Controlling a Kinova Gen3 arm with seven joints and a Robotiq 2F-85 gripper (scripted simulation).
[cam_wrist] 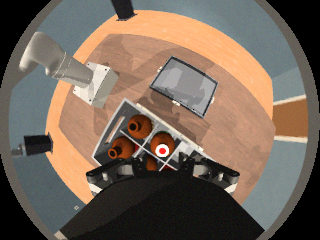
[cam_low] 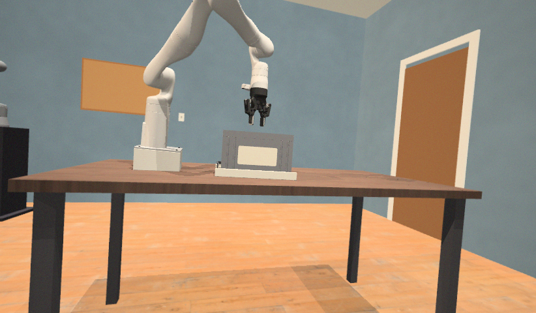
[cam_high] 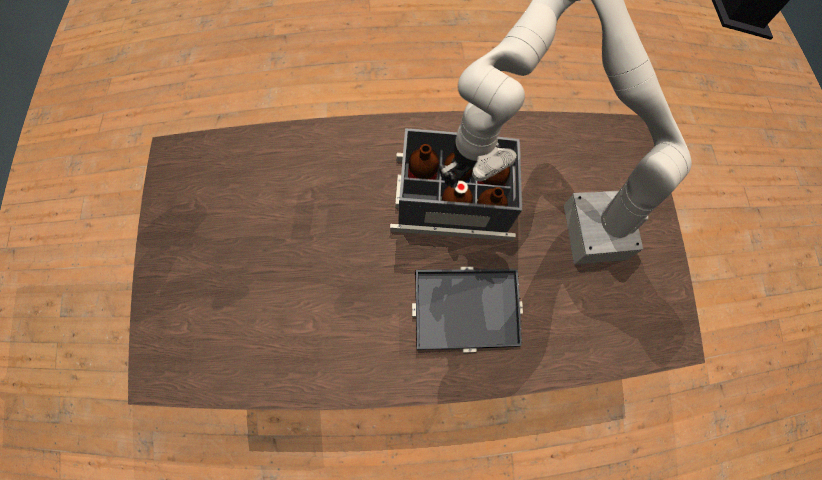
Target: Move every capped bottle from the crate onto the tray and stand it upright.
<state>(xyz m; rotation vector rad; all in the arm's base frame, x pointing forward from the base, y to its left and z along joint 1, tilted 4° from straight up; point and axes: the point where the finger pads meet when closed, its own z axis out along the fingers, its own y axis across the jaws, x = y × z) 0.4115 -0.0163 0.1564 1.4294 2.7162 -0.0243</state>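
Now: hand 140 mm above the capped bottle. From my hand the other things lie so: grey tray 40 mm behind, 240 mm to the left, 210 mm below; crate 40 mm to the right, 140 mm below.
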